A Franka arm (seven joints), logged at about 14 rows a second.
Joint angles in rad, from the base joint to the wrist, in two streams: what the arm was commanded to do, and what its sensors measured. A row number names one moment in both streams.
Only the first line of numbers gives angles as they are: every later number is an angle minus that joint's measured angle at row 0.
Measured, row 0: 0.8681 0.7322 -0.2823 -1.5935 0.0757 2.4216 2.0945
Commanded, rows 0 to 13: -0.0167 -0.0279 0.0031 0.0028 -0.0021 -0.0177 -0.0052; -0.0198 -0.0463 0.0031 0.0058 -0.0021 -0.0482 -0.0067; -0.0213 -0.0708 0.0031 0.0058 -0.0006 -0.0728 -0.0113; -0.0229 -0.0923 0.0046 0.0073 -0.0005 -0.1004 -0.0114; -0.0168 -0.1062 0.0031 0.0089 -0.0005 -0.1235 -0.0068; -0.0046 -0.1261 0.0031 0.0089 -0.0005 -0.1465 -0.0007; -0.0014 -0.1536 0.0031 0.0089 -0.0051 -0.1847 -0.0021; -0.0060 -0.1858 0.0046 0.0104 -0.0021 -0.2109 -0.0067; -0.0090 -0.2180 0.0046 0.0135 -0.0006 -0.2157 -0.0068; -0.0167 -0.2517 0.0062 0.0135 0.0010 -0.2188 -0.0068; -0.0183 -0.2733 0.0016 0.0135 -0.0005 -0.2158 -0.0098; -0.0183 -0.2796 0.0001 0.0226 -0.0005 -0.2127 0.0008; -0.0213 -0.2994 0.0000 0.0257 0.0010 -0.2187 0.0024; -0.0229 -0.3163 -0.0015 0.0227 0.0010 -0.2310 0.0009
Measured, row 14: -0.0156 -0.2655 -0.0022 0.0316 0.0002 -0.1996 -0.0015
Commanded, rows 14 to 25: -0.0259 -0.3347 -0.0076 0.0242 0.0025 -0.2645 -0.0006; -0.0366 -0.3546 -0.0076 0.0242 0.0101 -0.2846 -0.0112; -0.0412 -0.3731 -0.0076 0.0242 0.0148 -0.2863 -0.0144; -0.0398 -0.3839 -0.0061 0.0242 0.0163 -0.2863 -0.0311; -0.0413 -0.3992 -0.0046 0.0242 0.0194 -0.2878 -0.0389; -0.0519 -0.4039 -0.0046 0.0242 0.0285 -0.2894 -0.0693; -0.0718 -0.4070 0.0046 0.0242 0.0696 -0.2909 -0.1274; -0.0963 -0.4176 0.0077 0.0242 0.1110 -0.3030 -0.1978; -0.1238 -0.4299 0.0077 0.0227 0.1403 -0.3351 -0.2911; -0.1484 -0.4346 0.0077 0.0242 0.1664 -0.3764 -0.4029; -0.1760 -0.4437 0.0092 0.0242 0.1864 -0.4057 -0.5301; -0.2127 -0.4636 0.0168 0.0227 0.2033 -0.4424 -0.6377
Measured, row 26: -0.1274 -0.4133 -0.0055 0.0318 0.1367 -0.3514 -0.3689
